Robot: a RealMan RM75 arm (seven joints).
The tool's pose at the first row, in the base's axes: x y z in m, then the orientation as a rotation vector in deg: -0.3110 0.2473 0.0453 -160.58 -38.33 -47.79
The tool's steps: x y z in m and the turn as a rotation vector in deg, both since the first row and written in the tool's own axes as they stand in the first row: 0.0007 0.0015 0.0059 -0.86 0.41 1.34; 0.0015 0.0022 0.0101 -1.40 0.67 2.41; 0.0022 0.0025 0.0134 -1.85 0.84 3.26; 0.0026 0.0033 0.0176 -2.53 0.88 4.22; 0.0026 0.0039 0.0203 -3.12 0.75 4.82; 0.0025 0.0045 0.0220 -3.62 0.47 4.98; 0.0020 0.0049 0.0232 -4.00 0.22 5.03; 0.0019 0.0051 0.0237 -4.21 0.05 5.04; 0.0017 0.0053 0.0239 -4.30 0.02 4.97
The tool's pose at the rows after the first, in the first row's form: -0.3069 0.2477 0.0407 -161.22 -36.11 -48.59; -0.3040 0.2485 0.0377 -161.62 -34.37 -49.05; -0.3017 0.2493 0.0353 -161.97 -32.99 -49.38; -0.2990 0.2498 0.0320 -162.59 -31.40 -49.63; -0.2974 0.2500 0.0297 -163.21 -30.37 -49.68; -0.2964 0.2499 0.0282 -163.83 -30.04 -49.55; -0.2960 0.2496 0.0270 -164.31 -29.89 -49.42; -0.2958 0.2495 0.0265 -164.60 -29.84 -49.30; -0.2957 0.2493 0.0262 -164.70 -29.92 -49.33
